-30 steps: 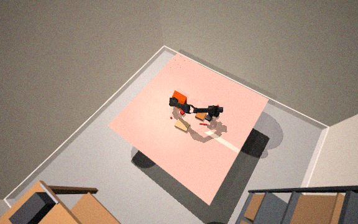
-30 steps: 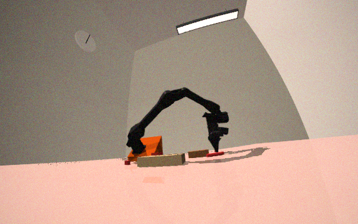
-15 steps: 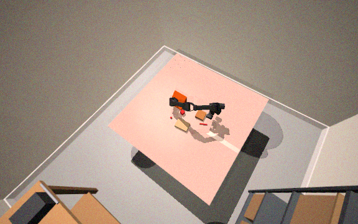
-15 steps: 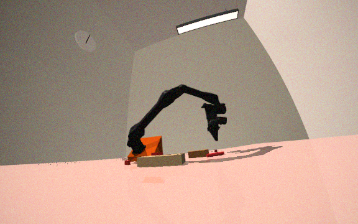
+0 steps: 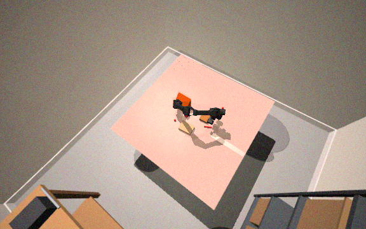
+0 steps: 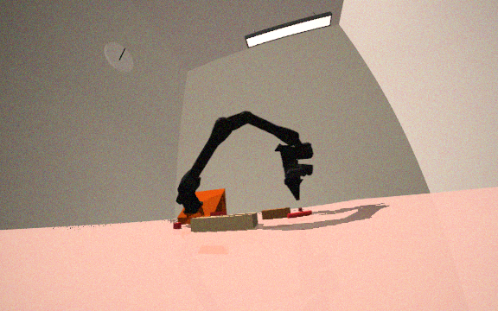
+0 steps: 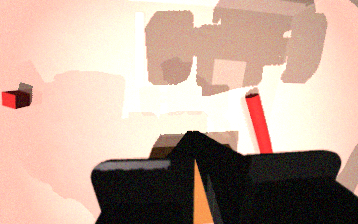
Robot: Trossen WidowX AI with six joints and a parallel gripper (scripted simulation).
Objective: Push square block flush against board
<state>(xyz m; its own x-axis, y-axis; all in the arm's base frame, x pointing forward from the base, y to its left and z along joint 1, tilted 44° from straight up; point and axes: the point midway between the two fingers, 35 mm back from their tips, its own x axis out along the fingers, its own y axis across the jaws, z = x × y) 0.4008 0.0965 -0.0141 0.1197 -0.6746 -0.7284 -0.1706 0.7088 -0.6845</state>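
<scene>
Right now my gripper tip is 8 cm past the square block, 2 cm to the left of it and 4 cm above it. The rest, counted from my gripper tip: tan board: 17 cm behind, 24 cm to the right, 4 cm below; then red stick: 9 cm to the right, 4 cm below.
</scene>
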